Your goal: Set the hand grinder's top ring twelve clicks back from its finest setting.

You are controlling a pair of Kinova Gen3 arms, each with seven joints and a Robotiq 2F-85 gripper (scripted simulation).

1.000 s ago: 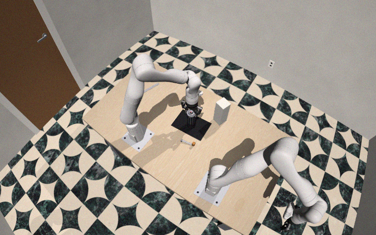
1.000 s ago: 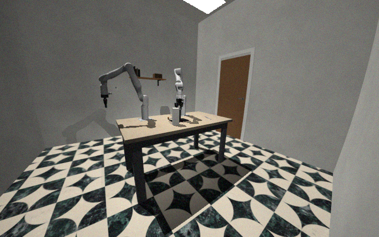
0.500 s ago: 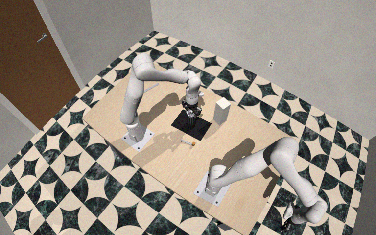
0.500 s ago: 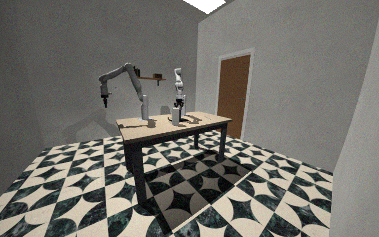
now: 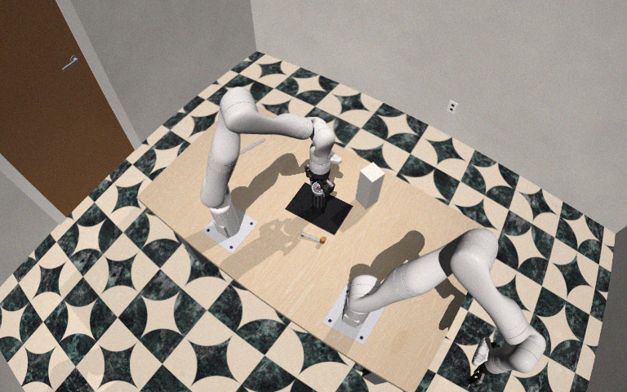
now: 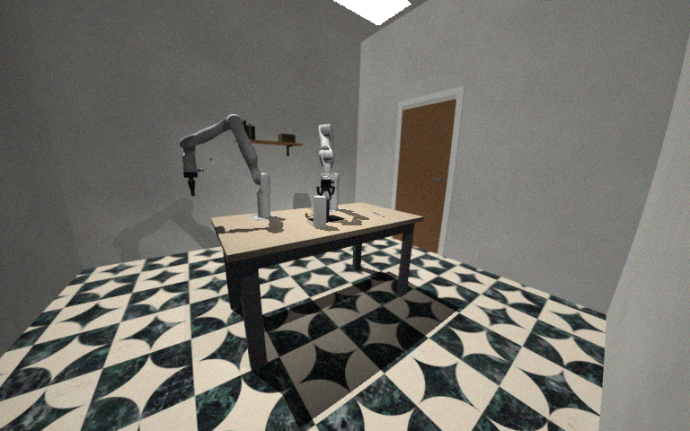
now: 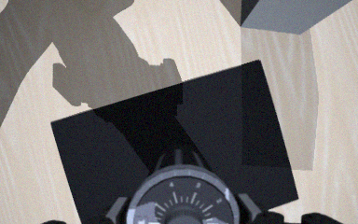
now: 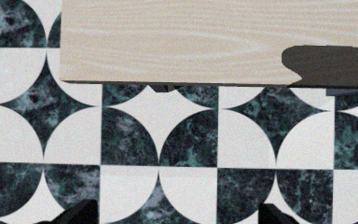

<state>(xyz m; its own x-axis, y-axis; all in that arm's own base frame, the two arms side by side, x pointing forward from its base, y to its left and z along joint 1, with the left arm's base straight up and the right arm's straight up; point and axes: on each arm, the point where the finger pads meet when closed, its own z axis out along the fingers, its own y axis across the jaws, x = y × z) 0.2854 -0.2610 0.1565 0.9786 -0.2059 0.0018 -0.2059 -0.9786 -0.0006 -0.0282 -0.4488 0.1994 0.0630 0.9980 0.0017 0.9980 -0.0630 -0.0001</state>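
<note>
My left hand is right at the top ring. Round my left hand: crank handle 130 mm behind, 60 mm to the right, 140 mm below; then tall pale box 160 mm ahead, 140 mm to the right, 60 mm below; then black mat 10 mm ahead, 160 mm below.
</note>
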